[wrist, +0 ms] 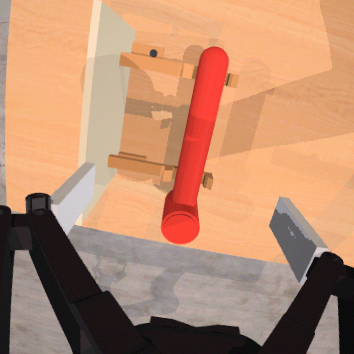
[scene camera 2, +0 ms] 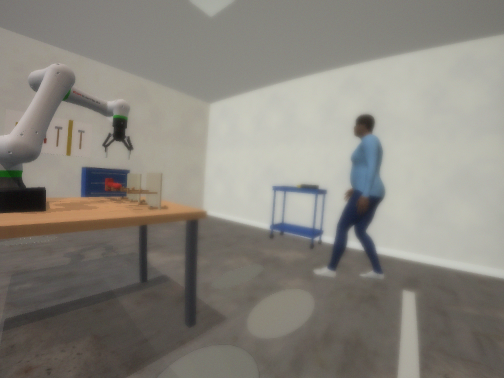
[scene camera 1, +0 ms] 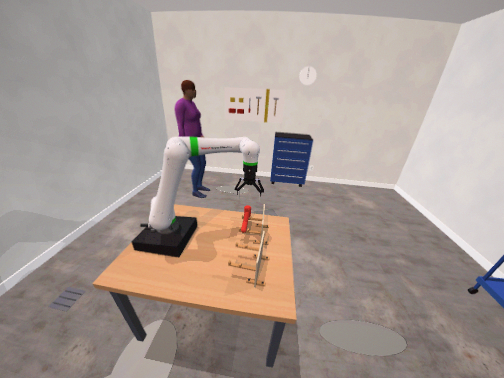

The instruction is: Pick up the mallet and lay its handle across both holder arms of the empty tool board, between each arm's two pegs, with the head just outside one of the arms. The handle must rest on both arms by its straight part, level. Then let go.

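Frame: origin at the arm's base, x ahead, y left, z up, level; metres.
Seen in the pictures: gripper, between the fingertips: [wrist: 185, 195] [scene camera 2: 117, 158] [scene camera 1: 248, 199]; arm's base, origin of its link: [scene camera 2: 6, 189] [scene camera 1: 168, 227].
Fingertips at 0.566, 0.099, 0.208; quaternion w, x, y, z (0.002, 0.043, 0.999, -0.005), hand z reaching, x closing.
Observation:
Offsets run from my fingertips to a thing's top centre, as dx, dy, dz. "*": to the spot under its first point. Level surfaces: height alone.
The red mallet @(-0.015, +0.010, -0.141) [scene camera 1: 245, 223] [scene camera 2: 113, 184] [wrist: 198, 140] lies across both wooden arms of the far tool board [scene camera 1: 264, 215] [scene camera 2: 134, 186] [wrist: 107, 100]. In the wrist view its head @(* -0.006, +0.115, -0.141) [wrist: 180, 227] is just outside the lower arm. The empty tool board [scene camera 1: 260, 261] [scene camera 2: 154, 191] stands nearer scene camera 1, with two bare holder arms [scene camera 1: 248, 247] [scene camera 1: 243, 266] that have small pegs. My gripper [scene camera 1: 249, 193] [scene camera 2: 118, 154] [wrist: 185, 195] is open and empty, high above the mallet, near its head end. The fingers are on either side of the head in the wrist view.
Both boards stand on feet on the wooden table @(dz -0.290) [scene camera 1: 200, 280] [scene camera 2: 75, 220]. The black robot base [scene camera 1: 160, 245] [scene camera 2: 22, 200] is at the other side. A person in purple [scene camera 1: 189, 117] stands beyond the table. A person in blue [scene camera 2: 367, 155] is near a blue cart [scene camera 2: 300, 189].

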